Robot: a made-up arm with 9 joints. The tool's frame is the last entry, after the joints. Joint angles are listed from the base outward.
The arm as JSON. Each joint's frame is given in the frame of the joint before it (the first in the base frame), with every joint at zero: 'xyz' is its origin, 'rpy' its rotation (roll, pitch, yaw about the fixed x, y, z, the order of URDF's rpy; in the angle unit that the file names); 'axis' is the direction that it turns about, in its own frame. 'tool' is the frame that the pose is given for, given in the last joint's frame.
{
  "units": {
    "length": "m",
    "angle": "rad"
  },
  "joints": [
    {
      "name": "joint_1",
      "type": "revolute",
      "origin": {
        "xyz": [
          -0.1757,
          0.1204,
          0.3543
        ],
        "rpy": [
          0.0,
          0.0,
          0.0
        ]
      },
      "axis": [
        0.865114,
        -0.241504,
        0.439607
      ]
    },
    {
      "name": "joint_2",
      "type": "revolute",
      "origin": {
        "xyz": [
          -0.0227,
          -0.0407,
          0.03
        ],
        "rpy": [
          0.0,
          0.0,
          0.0
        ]
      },
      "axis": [
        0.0,
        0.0,
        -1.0
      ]
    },
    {
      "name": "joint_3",
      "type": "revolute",
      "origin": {
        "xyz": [
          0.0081,
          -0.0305,
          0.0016
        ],
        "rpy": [
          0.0,
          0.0,
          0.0
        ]
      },
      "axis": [
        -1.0,
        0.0,
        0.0
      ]
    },
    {
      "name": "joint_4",
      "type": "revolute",
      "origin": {
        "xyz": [
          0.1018,
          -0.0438,
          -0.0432
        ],
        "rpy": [
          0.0,
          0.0,
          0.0
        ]
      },
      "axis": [
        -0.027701,
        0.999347,
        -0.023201
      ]
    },
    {
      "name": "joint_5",
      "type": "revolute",
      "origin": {
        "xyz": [
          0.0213,
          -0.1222,
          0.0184
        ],
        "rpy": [
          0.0,
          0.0,
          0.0
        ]
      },
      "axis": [
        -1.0,
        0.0,
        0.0
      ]
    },
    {
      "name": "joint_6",
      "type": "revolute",
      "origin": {
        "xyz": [
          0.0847,
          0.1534,
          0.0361
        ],
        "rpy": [
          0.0,
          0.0,
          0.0
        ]
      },
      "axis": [
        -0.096,
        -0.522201,
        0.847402
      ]
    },
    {
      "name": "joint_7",
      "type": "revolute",
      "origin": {
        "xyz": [
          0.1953,
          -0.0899,
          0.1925
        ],
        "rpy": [
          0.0,
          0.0,
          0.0
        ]
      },
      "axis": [
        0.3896,
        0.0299,
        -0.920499
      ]
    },
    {
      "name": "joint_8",
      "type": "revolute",
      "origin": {
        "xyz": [
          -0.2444,
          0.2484,
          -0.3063
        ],
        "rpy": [
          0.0,
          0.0,
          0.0
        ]
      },
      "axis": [
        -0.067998,
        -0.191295,
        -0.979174
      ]
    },
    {
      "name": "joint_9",
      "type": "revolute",
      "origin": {
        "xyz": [
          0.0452,
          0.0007,
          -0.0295
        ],
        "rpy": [
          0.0,
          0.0,
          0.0
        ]
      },
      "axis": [
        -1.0,
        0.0,
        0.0
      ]
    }
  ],
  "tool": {
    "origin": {
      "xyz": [
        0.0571,
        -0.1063,
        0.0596
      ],
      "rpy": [
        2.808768,
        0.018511,
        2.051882
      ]
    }
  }
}
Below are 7 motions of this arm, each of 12 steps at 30 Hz.
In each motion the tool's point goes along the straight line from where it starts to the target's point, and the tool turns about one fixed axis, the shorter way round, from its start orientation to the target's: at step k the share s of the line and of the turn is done. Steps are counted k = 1, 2, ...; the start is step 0. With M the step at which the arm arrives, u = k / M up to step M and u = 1 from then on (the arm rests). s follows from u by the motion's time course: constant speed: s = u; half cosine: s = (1 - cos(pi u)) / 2; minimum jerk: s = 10 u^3 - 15 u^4 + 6 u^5.
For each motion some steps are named. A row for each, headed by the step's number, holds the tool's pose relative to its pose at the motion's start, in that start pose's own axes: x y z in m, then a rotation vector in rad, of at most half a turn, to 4 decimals.
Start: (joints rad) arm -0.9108 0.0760 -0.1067 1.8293 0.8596 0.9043 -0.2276 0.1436 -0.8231
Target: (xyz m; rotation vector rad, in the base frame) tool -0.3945 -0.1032 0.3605 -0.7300 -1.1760 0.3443
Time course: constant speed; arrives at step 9
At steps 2, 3, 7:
2: -0.0003 -0.0005 -0.0114 0.0561 -0.0619 -0.0200
3: -0.0005 -0.0008 -0.0171 0.0841 -0.0928 -0.0299
7: -0.0012 -0.0018 -0.0399 0.1962 -0.2166 -0.0698

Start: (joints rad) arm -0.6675 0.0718 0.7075 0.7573 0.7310 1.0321 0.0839 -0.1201 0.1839
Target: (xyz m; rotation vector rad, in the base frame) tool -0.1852 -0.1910 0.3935 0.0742 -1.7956 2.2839
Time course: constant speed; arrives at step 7
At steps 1, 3, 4, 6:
1: -0.0059 -0.0119 0.0013 0.0480 -0.0416 0.0201
3: -0.0177 -0.0357 0.0038 0.1440 -0.1249 0.0602
4: -0.0236 -0.0476 0.0050 0.1920 -0.1666 0.0802
6: -0.0354 -0.0714 0.0075 0.2881 -0.2498 0.1203

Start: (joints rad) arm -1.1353 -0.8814 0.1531 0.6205 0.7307 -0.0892 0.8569 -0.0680 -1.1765
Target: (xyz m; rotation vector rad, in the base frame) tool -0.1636 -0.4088 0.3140 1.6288 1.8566 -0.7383
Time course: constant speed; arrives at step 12
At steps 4, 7, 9, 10, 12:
4: -0.0822 -0.0026 -0.0663 -0.0185 -0.1117 0.0127
7: -0.1439 -0.0046 -0.1159 -0.0324 -0.1954 0.0223
9: -0.1850 -0.0059 -0.1491 -0.0416 -0.2512 0.0286
10: -0.2055 -0.0066 -0.1656 -0.0463 -0.2792 0.0318
12: -0.2466 -0.0079 -0.1988 -0.0555 -0.3350 0.0382

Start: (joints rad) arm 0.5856 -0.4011 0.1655 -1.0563 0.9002 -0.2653 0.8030 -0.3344 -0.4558
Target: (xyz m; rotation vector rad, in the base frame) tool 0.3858 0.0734 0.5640 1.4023 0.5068 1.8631
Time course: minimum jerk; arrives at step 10
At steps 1, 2, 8, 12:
1: -0.0021 -0.0006 0.0003 -0.0016 -0.0039 0.0019
2: -0.0143 -0.0040 0.0021 -0.0105 -0.0266 0.0127
8: -0.2329 -0.0651 0.0334 -0.1706 -0.4324 0.2058
12: -0.2472 -0.0691 0.0355 -0.1811 -0.4589 0.2185

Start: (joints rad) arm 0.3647 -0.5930 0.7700 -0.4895 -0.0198 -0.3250 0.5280 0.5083 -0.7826
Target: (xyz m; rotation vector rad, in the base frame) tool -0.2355 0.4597 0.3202 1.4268 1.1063 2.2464
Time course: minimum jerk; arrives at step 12
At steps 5, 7, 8, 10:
5: 0.0696 -0.0479 -0.0401 -0.0750 -0.0218 0.0872
7: 0.1312 -0.0903 -0.0756 -0.1414 -0.0411 0.1644
8: 0.1586 -0.1092 -0.0914 -0.1710 -0.0497 0.1989
10: 0.1936 -0.1334 -0.1116 -0.2088 -0.0607 0.2428

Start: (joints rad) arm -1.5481 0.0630 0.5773 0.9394 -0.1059 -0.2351 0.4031 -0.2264 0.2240
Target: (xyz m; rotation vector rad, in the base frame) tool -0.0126 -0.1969 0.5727 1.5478 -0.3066 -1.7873
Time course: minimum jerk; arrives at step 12
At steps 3, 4, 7, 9, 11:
3: -0.0114 -0.0019 -0.0142 -0.0335 -0.0113 0.0430
4: -0.0231 -0.0038 -0.0287 -0.0680 -0.0229 0.0871
7: -0.0720 -0.0117 -0.0895 -0.2116 -0.0714 0.2712
9: -0.0987 -0.0160 -0.1228 -0.2903 -0.0979 0.3720
11: -0.1096 -0.0178 -0.1362 -0.3222 -0.1087 0.4129

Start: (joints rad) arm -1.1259 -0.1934 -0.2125 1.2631 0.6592 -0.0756 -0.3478 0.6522 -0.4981
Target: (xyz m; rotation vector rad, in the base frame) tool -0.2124 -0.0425 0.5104 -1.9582 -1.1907 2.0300
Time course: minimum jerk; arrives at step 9
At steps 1, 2, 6, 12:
1: 0.0004 -0.0004 -0.0006 0.0006 -0.0016 0.0041
2: 0.0023 -0.0028 -0.0039 0.0043 -0.0105 0.0270
6: 0.0243 -0.0287 -0.0408 0.0442 -0.1087 0.2794
12: 0.0307 -0.0363 -0.0516 0.0560 -0.1375 0.3536

